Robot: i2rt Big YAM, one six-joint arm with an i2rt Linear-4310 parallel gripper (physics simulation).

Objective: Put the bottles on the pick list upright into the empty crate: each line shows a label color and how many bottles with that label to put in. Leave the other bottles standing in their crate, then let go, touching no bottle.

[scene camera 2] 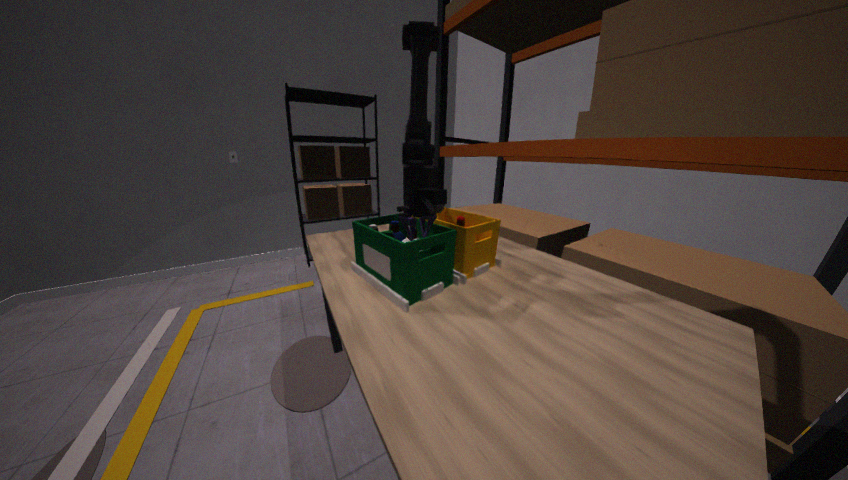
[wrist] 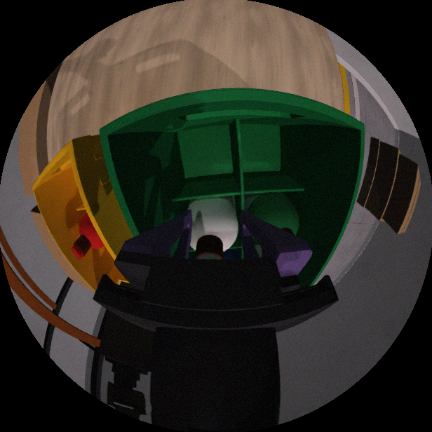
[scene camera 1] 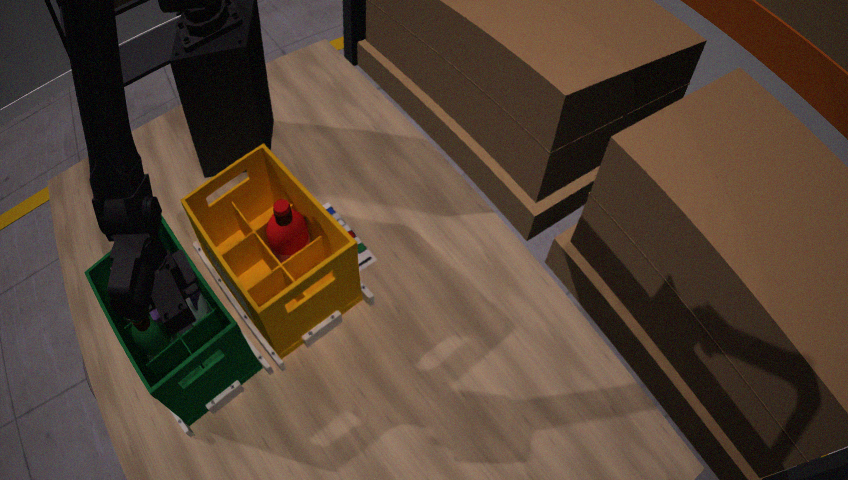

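Where they show: arm's base, link origin: (scene camera 1: 209, 26).
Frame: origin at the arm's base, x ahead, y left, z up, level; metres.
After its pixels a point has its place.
The green crate (scene camera 1: 221, 375) @(y -0.217, x 0.507, z -0.280 m) (scene camera 2: 410, 273) @(y -0.311, x 0.527, z -0.261 m) (wrist: 235, 96) holds a white bottle (scene camera 1: 201, 306) @(y -0.196, x 0.392, z -0.254 m) (wrist: 216, 212), a green bottle (scene camera 1: 145, 340) @(y -0.318, x 0.411, z -0.236 m) (wrist: 275, 211) and a blue bottle (wrist: 231, 254), mostly hidden. Blue caps and a pale cap show in scene camera 2. A red bottle (scene camera 1: 287, 233) @(y -0.003, x 0.356, z -0.234 m) (scene camera 2: 460, 221) @(y -0.007, x 0.342, z -0.205 m) (wrist: 91, 231) stands upright in the yellow crate (scene camera 1: 324, 315) @(y -0.006, x 0.476, z -0.316 m) (scene camera 2: 467, 261) @(y -0.092, x 0.491, z -0.290 m) (wrist: 73, 150). My gripper (scene camera 1: 176, 315) @(y -0.227, x 0.413, z -0.219 m) (scene camera 2: 418, 228) @(y -0.227, x 0.413, z -0.219 m) (wrist: 215, 215) is open, partly spread and low in the green crate, its purple fingers on either side of the white bottle's neck; contact cannot be told.
The pick list (scene camera 1: 367, 260) @(y 0.118, x 0.400, z -0.353 m) lies behind the yellow crate, largely hidden by it; its colour patches are partly visible. Pale rails edge both crates. Crate walls and dividers surround the fingers. Large cardboard boxes (scene camera 1: 476, 107) (scene camera 2: 714, 267) stand beyond the table (scene camera 1: 476, 333) @(y 0.201, x 0.617, z -0.355 m) (scene camera 2: 535, 380) @(y -0.225, x 0.843, z -0.355 m).
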